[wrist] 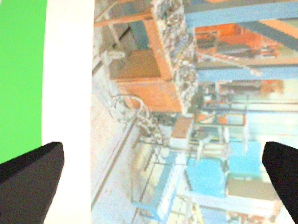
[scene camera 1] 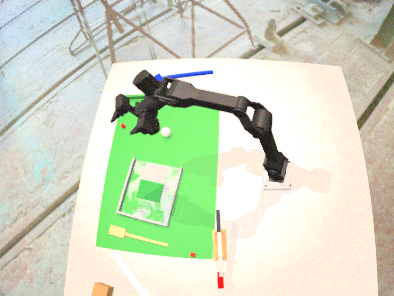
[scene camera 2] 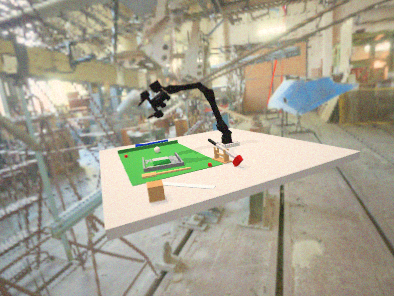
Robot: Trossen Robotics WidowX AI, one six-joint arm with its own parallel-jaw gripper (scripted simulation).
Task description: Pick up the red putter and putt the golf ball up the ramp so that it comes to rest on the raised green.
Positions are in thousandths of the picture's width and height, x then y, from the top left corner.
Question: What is my gripper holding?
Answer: Nothing.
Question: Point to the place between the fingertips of my gripper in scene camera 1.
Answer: At 306, 434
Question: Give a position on a green mat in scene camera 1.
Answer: At 491, 485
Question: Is my gripper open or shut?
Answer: Open.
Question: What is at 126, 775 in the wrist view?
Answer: My gripper.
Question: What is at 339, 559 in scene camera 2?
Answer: A green mat.
